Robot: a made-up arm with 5 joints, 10 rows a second.
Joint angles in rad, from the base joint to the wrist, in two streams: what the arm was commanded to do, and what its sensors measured. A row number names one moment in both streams.
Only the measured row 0 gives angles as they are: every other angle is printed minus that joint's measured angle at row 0.
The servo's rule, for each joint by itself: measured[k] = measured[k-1] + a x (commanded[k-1-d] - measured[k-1]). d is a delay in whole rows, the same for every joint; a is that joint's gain. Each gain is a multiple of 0.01, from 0.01 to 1. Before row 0 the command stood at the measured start. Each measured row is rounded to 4 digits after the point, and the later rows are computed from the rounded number. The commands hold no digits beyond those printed.
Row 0, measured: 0.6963, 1.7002, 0.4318, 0.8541, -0.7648
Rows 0 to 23, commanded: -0.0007, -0.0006, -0.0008, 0.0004, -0.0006; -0.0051, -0.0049, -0.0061, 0.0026, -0.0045; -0.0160, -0.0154, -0.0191, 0.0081, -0.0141; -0.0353, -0.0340, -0.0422, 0.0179, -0.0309; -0.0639, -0.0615, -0.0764, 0.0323, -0.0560; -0.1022, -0.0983, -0.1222, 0.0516, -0.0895; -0.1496, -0.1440, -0.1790, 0.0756, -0.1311; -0.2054, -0.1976, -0.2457, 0.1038, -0.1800; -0.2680, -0.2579, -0.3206, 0.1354, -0.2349; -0.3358, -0.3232, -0.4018, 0.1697, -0.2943; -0.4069, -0.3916, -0.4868, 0.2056, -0.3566; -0.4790, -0.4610, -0.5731, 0.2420, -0.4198; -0.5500, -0.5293, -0.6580, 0.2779, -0.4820; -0.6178, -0.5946, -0.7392, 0.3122, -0.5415; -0.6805, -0.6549, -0.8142, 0.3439, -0.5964; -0.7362, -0.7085, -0.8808, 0.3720, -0.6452; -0.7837, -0.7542, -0.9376, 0.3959, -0.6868; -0.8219, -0.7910, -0.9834, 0.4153, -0.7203; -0.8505, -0.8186, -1.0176, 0.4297, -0.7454; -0.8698, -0.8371, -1.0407, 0.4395, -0.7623; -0.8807, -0.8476, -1.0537, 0.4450, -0.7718; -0.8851, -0.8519, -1.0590, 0.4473, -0.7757; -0.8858, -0.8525, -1.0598, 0.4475, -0.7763; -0.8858, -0.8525, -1.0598, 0.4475, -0.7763
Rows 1 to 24, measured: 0.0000, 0.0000, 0.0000, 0.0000, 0.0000; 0.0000, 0.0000, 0.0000, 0.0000, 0.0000; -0.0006, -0.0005, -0.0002, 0.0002, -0.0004; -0.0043, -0.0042, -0.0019, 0.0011, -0.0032; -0.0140, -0.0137, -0.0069, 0.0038, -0.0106; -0.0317, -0.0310, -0.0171, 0.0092, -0.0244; -0.0584, -0.0569, -0.0343, 0.0180, -0.0459; -0.0948, -0.0921, -0.0598, 0.0308, -0.0755; -0.1403, -0.1362, -0.0944, 0.0478, -0.1133; -0.1943, -0.1884, -0.1383, 0.0691, -0.1587; -0.2555, -0.2475, -0.1912, 0.0943, -0.2105; -0.3221, -0.3118, -0.2523, 0.1230, -0.2675; -0.3925, -0.3796, -0.3203, 0.1544, -0.3281; -0.4643, -0.4488, -0.3936, 0.1877, -0.3905; -0.5354, -0.5172, -0.4703, 0.2220, -0.4527; -0.6038, -0.5830, -0.5483, 0.2563, -0.5131; -0.6675, -0.6441, -0.6254, 0.2896, -0.5697; -0.7245, -0.6988, -0.6995, 0.3209, -0.6210; -0.7736, -0.7459, -0.7685, 0.3494, -0.6657; -0.8137, -0.7842, -0.8308, 0.3744, -0.7028; -0.8442, -0.8134, -0.8850, 0.3954, -0.7318; -0.8654, -0.8335, -0.9302, 0.4122, -0.7525; -0.8781, -0.8455, -0.9660, 0.4247, -0.7656; -0.8839, -0.8509, -0.9930, 0.4333, -0.7725
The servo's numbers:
d 2
a 0.83 0.85 0.29 0.38 0.68

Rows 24 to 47, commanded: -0.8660, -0.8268, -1.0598, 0.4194, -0.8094; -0.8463, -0.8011, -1.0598, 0.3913, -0.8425; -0.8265, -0.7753, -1.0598, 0.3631, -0.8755; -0.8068, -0.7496, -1.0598, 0.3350, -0.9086; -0.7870, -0.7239, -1.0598, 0.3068, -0.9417; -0.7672, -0.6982, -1.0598, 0.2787, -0.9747; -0.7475, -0.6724, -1.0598, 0.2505, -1.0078; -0.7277, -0.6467, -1.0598, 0.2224, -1.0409; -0.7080, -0.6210, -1.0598, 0.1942, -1.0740; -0.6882, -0.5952, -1.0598, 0.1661, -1.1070; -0.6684, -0.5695, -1.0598, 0.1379, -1.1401; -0.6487, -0.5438, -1.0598, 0.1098, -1.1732; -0.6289, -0.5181, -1.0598, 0.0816, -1.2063; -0.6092, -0.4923, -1.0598, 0.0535, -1.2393; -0.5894, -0.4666, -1.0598, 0.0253, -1.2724; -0.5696, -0.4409, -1.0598, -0.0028, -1.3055; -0.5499, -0.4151, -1.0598, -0.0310, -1.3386; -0.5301, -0.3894, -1.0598, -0.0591, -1.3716; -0.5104, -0.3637, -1.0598, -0.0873, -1.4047; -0.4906, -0.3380, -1.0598, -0.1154, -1.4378; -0.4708, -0.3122, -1.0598, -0.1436, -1.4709; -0.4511, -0.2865, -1.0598, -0.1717, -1.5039; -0.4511, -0.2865, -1.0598, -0.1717, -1.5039; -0.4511, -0.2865, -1.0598, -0.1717, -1.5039
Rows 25 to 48, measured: -0.8855, -0.8523, -1.0124, 0.4387, -0.7751; -0.8857, -0.8525, -1.0261, 0.4420, -0.7759; -0.8693, -0.8307, -1.0359, 0.4334, -0.7987; -0.8502, -0.8055, -1.0428, 0.4174, -0.8285; -0.8305, -0.7798, -1.0477, 0.3968, -0.8605; -0.8108, -0.7541, -1.0512, 0.3733, -0.8932; -0.7910, -0.7284, -1.0537, 0.3480, -0.9262; -0.7712, -0.7027, -1.0555, 0.3217, -0.9592; -0.7515, -0.6769, -1.0567, 0.2946, -0.9922; -0.7317, -0.6512, -1.0576, 0.2672, -1.0253; -0.7120, -0.6255, -1.0582, 0.2395, -1.0584; -0.6922, -0.5997, -1.0587, 0.2116, -1.0914; -0.6724, -0.5740, -1.0590, 0.1836, -1.1245; -0.6527, -0.5483, -1.0592, 0.1556, -1.1576; -0.6329, -0.5226, -1.0594, 0.1275, -1.1907; -0.6132, -0.4968, -1.0595, 0.0994, -1.2237; -0.5934, -0.4711, -1.0596, 0.0712, -1.2568; -0.5736, -0.4454, -1.0597, 0.0431, -1.2899; -0.5539, -0.4196, -1.0597, 0.0149, -1.3230; -0.5341, -0.3939, -1.0597, -0.0132, -1.3560; -0.5144, -0.3682, -1.0597, -0.0414, -1.3891; -0.4946, -0.3425, -1.0597, -0.0695, -1.4222; -0.4748, -0.3167, -1.0597, -0.0977, -1.4553; -0.4551, -0.2910, -1.0597, -0.1258, -1.4883
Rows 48 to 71, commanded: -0.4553, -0.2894, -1.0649, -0.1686, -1.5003; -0.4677, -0.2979, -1.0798, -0.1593, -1.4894; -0.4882, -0.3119, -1.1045, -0.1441, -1.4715; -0.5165, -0.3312, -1.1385, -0.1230, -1.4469; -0.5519, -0.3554, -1.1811, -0.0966, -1.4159; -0.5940, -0.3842, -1.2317, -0.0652, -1.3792; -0.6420, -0.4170, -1.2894, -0.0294, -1.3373; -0.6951, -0.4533, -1.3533, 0.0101, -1.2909; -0.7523, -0.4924, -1.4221, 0.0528, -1.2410; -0.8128, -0.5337, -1.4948, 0.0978, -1.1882; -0.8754, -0.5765, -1.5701, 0.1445, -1.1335; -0.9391, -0.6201, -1.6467, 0.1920, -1.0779; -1.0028, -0.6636, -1.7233, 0.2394, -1.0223; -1.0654, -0.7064, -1.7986, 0.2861, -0.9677; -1.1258, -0.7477, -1.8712, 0.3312, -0.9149; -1.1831, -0.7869, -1.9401, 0.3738, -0.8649; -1.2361, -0.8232, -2.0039, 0.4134, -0.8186; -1.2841, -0.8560, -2.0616, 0.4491, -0.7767; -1.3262, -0.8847, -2.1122, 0.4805, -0.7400; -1.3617, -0.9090, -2.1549, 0.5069, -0.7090; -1.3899, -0.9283, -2.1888, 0.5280, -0.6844; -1.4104, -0.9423, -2.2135, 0.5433, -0.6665; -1.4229, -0.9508, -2.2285, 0.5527, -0.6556; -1.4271, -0.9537, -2.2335, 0.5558, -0.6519
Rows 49 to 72, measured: -0.4518, -0.2872, -1.0597, -0.1432, -1.4989; -0.4512, -0.2866, -1.0597, -0.1540, -1.5023; -0.4546, -0.2890, -1.0612, -0.1595, -1.5009; -0.4655, -0.2966, -1.0666, -0.1594, -1.4931; -0.4843, -0.3096, -1.0776, -0.1536, -1.4784; -0.5110, -0.3280, -1.0953, -0.1420, -1.4570; -0.5449, -0.3513, -1.1202, -0.1247, -1.4291; -0.5857, -0.3793, -1.1525, -0.1021, -1.3952; -0.6324, -0.4113, -1.1922, -0.0745, -1.3558; -0.6844, -0.4470, -1.2389, -0.0424, -1.3117; -0.7408, -0.4856, -1.2920, -0.0062, -1.2636; -0.8006, -0.5265, -1.3508, 0.0333, -1.2123; -0.8627, -0.5690, -1.4144, 0.0756, -1.1587; -0.9261, -0.6124, -1.4818, 0.1198, -1.1038; -0.9898, -0.6559, -1.5518, 0.1652, -1.0484; -1.0525, -0.6988, -1.6234, 0.2111, -0.9935; -1.1133, -0.7404, -1.6953, 0.2567, -0.9401; -1.1712, -0.7799, -1.7663, 0.3012, -0.8890; -1.2251, -0.8167, -1.8352, 0.3438, -0.8411; -1.2741, -0.8501, -1.9009, 0.3838, -0.7973; -1.3173, -0.8795, -1.9622, 0.4205, -0.7583; -1.3542, -0.9046, -2.0181, 0.4533, -0.7248; -1.3838, -0.9247, -2.0676, 0.4817, -0.6973; -1.4059, -0.9397, -2.1099, 0.5051, -0.6764
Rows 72 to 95, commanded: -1.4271, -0.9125, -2.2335, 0.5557, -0.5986; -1.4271, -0.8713, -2.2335, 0.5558, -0.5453; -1.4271, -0.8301, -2.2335, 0.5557, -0.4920; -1.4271, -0.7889, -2.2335, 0.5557, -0.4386; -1.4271, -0.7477, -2.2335, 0.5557, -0.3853; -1.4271, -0.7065, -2.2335, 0.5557, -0.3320; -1.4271, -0.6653, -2.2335, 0.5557, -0.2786; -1.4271, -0.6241, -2.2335, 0.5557, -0.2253; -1.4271, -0.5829, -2.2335, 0.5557, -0.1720; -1.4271, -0.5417, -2.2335, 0.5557, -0.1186; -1.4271, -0.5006, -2.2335, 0.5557, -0.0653; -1.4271, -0.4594, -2.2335, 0.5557, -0.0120; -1.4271, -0.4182, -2.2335, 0.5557, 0.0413; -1.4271, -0.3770, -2.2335, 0.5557, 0.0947; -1.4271, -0.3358, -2.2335, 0.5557, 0.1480; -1.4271, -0.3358, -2.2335, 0.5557, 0.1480; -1.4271, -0.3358, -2.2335, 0.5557, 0.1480; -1.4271, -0.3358, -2.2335, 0.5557, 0.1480; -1.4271, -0.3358, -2.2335, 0.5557, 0.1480; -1.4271, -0.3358, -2.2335, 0.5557, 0.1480; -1.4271, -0.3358, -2.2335, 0.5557, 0.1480; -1.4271, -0.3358, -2.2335, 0.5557, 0.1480; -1.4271, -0.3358, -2.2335, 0.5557, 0.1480; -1.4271, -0.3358, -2.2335, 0.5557, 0.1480
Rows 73 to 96, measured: -1.4200, -0.9491, -2.1443, 0.5232, -0.6623; -1.4259, -0.9530, -2.1702, 0.5356, -0.6552; -1.4269, -0.9186, -2.1886, 0.5432, -0.6167; -1.4271, -0.8784, -2.2016, 0.5480, -0.5681; -1.4271, -0.8373, -2.2109, 0.5509, -0.5164; -1.4271, -0.7962, -2.2175, 0.5527, -0.4635; -1.4271, -0.7550, -2.2221, 0.5538, -0.4103; -1.4271, -0.7138, -2.2254, 0.5545, -0.3571; -1.4271, -0.6726, -2.2277, 0.5550, -0.3037; -1.4271, -0.6314, -2.2294, 0.5553, -0.2504; -1.4271, -0.5902, -2.2306, 0.5555, -0.1971; -1.4271, -0.5490, -2.2314, 0.5556, -0.1437; -1.4271, -0.5079, -2.2320, 0.5556, -0.0904; -1.4271, -0.4667, -2.2324, 0.5556, -0.0371; -1.4271, -0.4255, -2.2327, 0.5556, 0.0162; -1.4271, -0.3843, -2.2329, 0.5556, 0.0696; -1.4271, -0.3431, -2.2331, 0.5556, 0.1229; -1.4271, -0.3369, -2.2332, 0.5556, 0.1400; -1.4271, -0.3360, -2.2333, 0.5556, 0.1454; -1.4271, -0.3358, -2.2334, 0.5556, 0.1472; -1.4271, -0.3358, -2.2334, 0.5556, 0.1477; -1.4271, -0.3358, -2.2334, 0.5556, 0.1479; -1.4271, -0.3358, -2.2334, 0.5556, 0.1480; -1.4271, -0.3358, -2.2334, 0.5556, 0.1480
